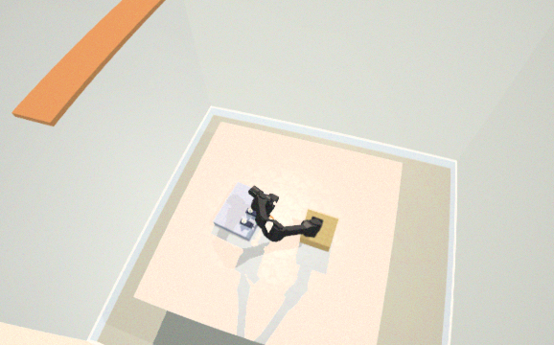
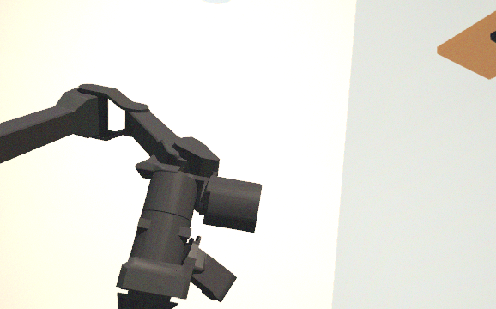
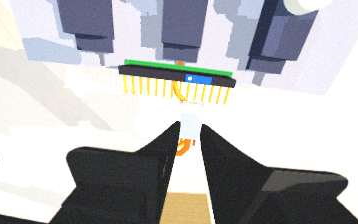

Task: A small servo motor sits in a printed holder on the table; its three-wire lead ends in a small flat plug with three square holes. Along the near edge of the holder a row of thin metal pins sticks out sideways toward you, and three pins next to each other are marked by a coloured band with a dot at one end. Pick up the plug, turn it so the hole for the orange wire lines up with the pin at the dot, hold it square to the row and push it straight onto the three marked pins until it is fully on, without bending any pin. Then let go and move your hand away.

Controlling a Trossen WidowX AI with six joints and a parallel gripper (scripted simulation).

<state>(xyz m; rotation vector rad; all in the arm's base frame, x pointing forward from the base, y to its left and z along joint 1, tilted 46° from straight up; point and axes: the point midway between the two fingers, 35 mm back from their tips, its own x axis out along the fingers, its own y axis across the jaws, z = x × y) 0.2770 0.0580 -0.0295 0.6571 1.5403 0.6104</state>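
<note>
Now: gripper tip 40 mm short of the blue band. Round my gripper tip: black pin strip: 40 mm ahead, 10 mm to the left, 10 mm below; then green band: 50 mm ahead, 10 mm to the left, 20 mm below.
</note>
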